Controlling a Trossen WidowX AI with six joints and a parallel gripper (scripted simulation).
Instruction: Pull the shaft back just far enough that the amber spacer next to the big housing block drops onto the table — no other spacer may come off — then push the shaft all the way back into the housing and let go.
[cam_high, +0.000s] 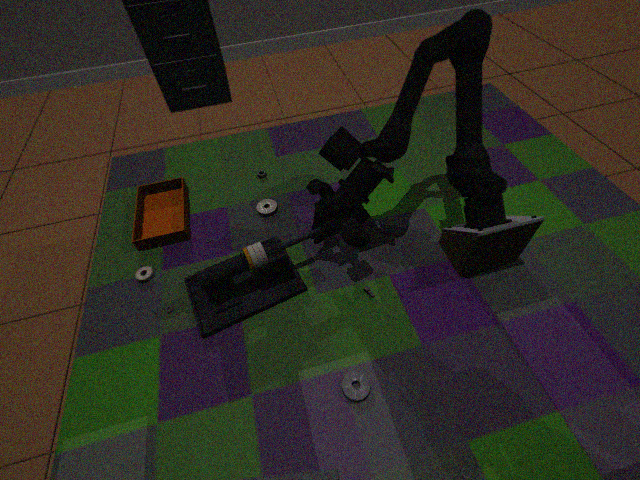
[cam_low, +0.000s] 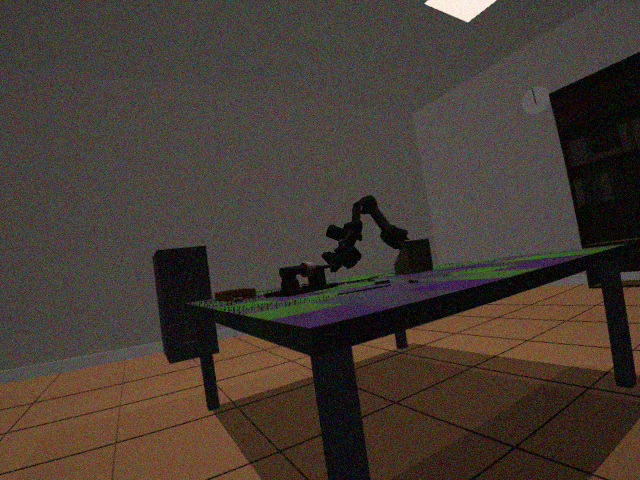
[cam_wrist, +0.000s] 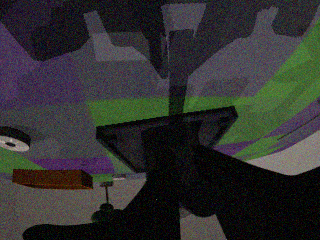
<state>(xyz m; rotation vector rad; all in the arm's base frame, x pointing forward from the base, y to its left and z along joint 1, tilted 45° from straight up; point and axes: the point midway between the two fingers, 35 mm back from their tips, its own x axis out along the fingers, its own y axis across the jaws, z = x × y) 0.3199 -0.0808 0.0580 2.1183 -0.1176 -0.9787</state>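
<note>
The dark shaft lies 60 mm ahead of my gripper tip, 10 mm to the left of it and 30 mm above it. Also, from my gripper tip: small nut: 80 mm ahead, 320 mm to the right, 50 mm below; then amber spacer: 140 mm ahead, 30 mm to the left, 20 mm above; then orange tray: 350 mm ahead, 230 mm to the right, 40 mm below.
</note>
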